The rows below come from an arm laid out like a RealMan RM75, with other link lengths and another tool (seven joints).
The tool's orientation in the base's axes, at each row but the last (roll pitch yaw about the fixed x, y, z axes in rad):
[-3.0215, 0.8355, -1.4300]
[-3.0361, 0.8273, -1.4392]
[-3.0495, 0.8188, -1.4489]
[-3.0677, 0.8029, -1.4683]
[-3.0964, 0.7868, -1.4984]
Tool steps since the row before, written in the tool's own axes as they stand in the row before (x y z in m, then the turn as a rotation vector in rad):
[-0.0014, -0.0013, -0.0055, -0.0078, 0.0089, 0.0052]
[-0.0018, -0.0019, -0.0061, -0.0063, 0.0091, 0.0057]
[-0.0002, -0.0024, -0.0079, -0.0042, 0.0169, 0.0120]
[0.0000, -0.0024, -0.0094, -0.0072, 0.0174, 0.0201]
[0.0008, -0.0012, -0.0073, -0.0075, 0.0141, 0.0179]
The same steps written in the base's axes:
[0.0011, -0.0031, 0.0048, -0.0095, 0.0086, 0.0016]
[0.0017, -0.0032, 0.0056, -0.0096, 0.0080, 0.0002]
[0.0024, -0.0055, 0.0057, -0.0172, 0.0107, -0.0062]
[0.0024, -0.0067, 0.0066, -0.0179, 0.0186, -0.0096]
[0.0013, -0.0057, 0.0046, -0.0146, 0.0174, -0.0078]

